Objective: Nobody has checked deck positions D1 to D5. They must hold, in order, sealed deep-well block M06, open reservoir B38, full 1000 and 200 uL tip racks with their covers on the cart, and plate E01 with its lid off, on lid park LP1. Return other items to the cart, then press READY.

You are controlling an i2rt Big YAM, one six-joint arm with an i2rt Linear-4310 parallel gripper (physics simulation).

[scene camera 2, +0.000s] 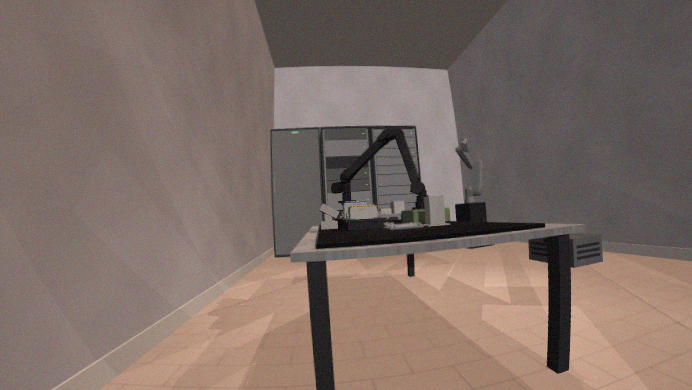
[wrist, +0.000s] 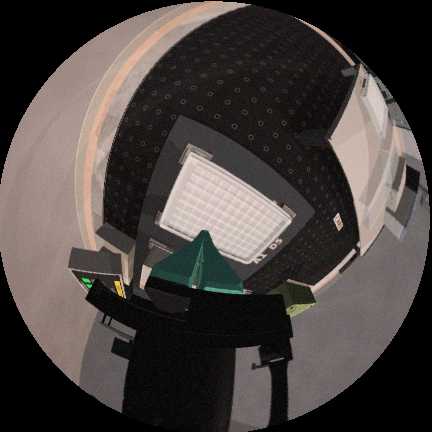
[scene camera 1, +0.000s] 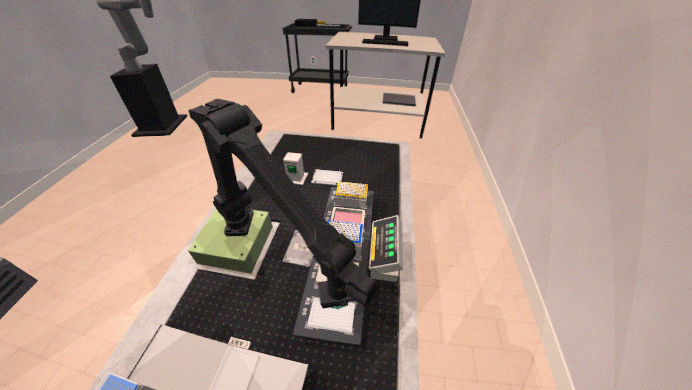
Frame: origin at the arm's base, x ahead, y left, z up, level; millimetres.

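Seen in the pictures: gripper, between the fingertips: [wrist: 203, 234] [scene camera 1: 337, 307]; arm's base, origin of its link: [scene camera 2: 423, 209] [scene camera 1: 239, 223].
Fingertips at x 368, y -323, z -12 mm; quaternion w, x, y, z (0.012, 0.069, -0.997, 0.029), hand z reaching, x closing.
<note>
Pixels of each thing's top centre, then the offset from my fingertips to it. "*": a spot on its surface instead.
- white gridded plate, centre of its top: [wrist: 227, 224] [scene camera 1: 331, 313] dx -18, dy -19, dz -2 mm
- blue-rimmed tip rack, centre of its top: [scene camera 1: 343, 230] [scene camera 2: 354, 201] dx +24, dy +226, dz +81 mm
- reservoir, centre of its top: [scene camera 1: 347, 216] dx +45, dy +348, dz +15 mm
- yellow-rimmed tip rack, centre of its top: [scene camera 1: 351, 188] [scene camera 2: 361, 205] dx +67, dy +470, dz +48 mm
- panel, a spot on its surface: [scene camera 1: 385, 242] * dx +163, dy +191, dz +54 mm
- cart, a spot on its surface: [wrist: 350, 142] * dx -124, dy -181, dz -4 mm
- blue-topped item, a spot on its surface: [scene camera 1: 118, 382] * dx -499, dy -216, dz +89 mm
- flat grey plate, centre of its top: [scene camera 1: 301, 246] dx -132, dy +257, dz -50 mm
- white flat item, centre of its top: [scene camera 2: 403, 224] [scene camera 1: 327, 175] dx -40, dy +673, dz -46 mm
- white upright device, centre of its top: [scene camera 2: 433, 196] [scene camera 1: 292, 156] dx -200, dy +680, dz +66 mm
A white gridded plate [scene camera 1: 330, 320] [wrist: 227, 207] lies flat at D5. My gripper [scene camera 1: 340, 306] [wrist: 203, 234] is shut and empty; its green tips are above the plate's inner edge, and height is hard to tell. A pale block [scene camera 1: 324, 274] beside D5 is mostly hidden by my wrist. Further along the deck are a blue-rimmed tip rack [scene camera 1: 346, 231], a reservoir [scene camera 1: 349, 216] with pink contents, and a yellow-rimmed tip rack [scene camera 1: 352, 190] [scene camera 2: 362, 212] at the far end. A panel [scene camera 1: 385, 242] [wrist: 97, 280] with several green lights stands beside the deck; its text is unreadable.
The cart [scene camera 1: 175, 350] [wrist: 350, 142] is at the near end, with a blue-topped item [scene camera 1: 118, 382]. A flat grey plate [scene camera 1: 296, 254] lies between the green arm base [scene camera 1: 230, 242] and deck. A white flat item [scene camera 1: 327, 176] and a white upright device [scene camera 1: 293, 164] are at the far end.
</note>
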